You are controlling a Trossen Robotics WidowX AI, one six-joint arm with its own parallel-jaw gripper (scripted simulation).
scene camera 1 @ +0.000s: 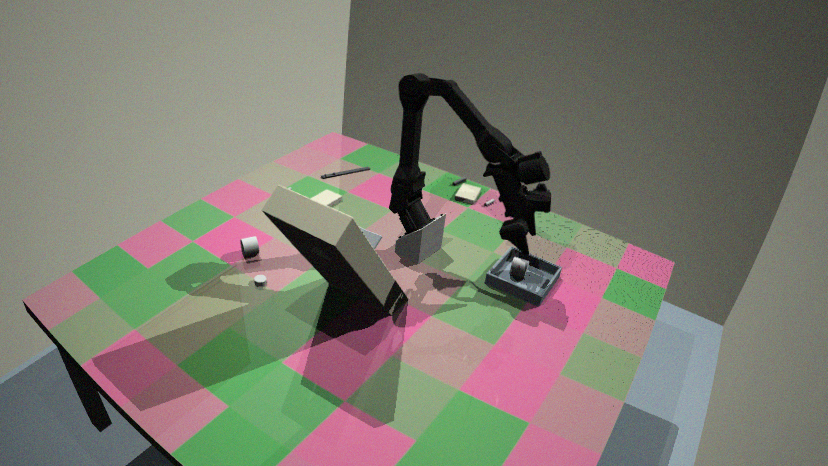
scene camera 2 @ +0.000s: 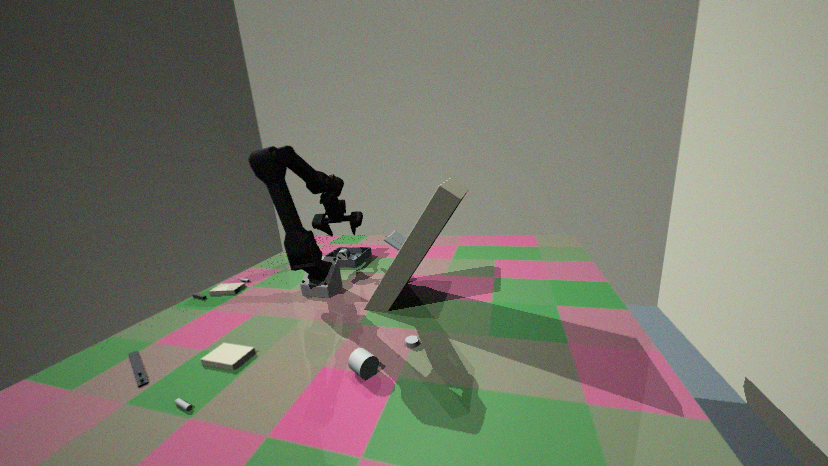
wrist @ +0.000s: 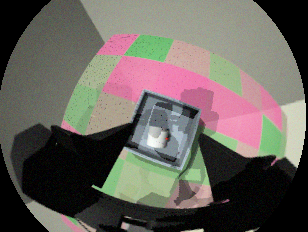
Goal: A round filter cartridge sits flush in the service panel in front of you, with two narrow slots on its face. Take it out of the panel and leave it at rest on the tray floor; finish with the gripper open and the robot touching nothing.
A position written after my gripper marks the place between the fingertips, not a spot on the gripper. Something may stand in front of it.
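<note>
There's a beige service panel [scene camera 1: 331,241] here, and a tray [wrist: 153,109] as well. As for my gripper [scene camera 1: 530,244], it's open and holding nothing. You'd also find the gripper [scene camera 2: 343,235] from the second scene camera, and the wrist view shows the gripper [wrist: 166,131] too.
</note>
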